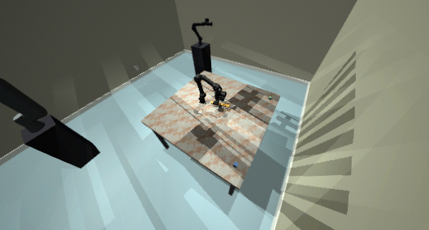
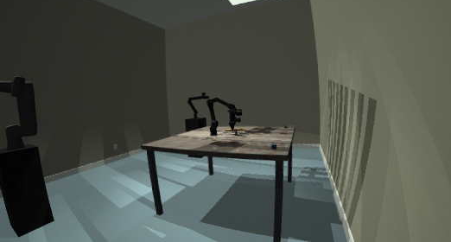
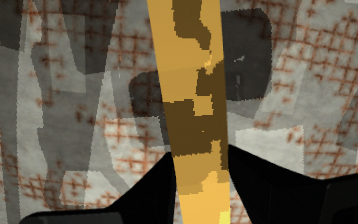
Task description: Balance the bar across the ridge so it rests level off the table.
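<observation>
The long yellow bar lies 30 mm ahead of my gripper tip and 10 mm to the left of it. Also, from my gripper tip: small green cube (520 mm ahead, 470 mm to the left, 30 mm below); small blue cube (530 mm to the right, 520 mm ahead, 30 mm below).
</observation>
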